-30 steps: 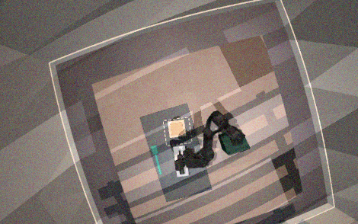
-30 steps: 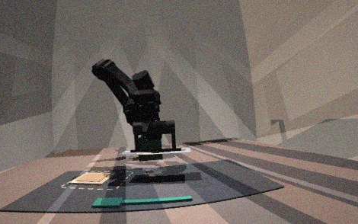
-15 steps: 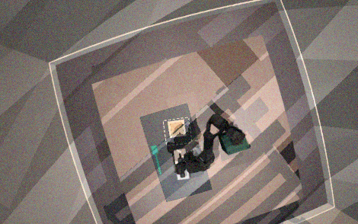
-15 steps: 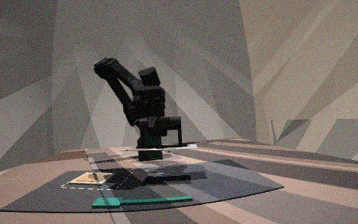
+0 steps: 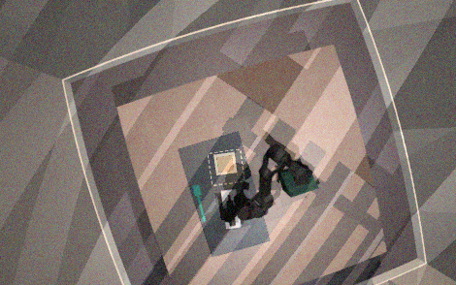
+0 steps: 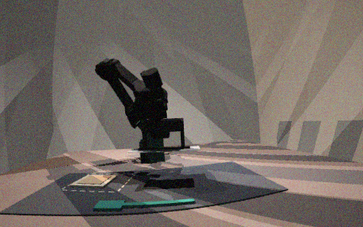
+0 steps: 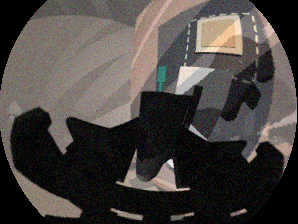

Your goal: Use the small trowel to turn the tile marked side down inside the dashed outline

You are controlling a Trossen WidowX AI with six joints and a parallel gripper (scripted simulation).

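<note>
Now: the small trowel 30 mm behind my gripper tip and 10 mm below it. From my gripper tip the other things lie so: tile: 40 mm behind, 210 mm to the right, 140 mm below; dark mat: 30 mm to the right, 160 mm below; green paddle-shaped trowel: 140 mm ahead, 40 mm to the right, 140 mm below.
</note>
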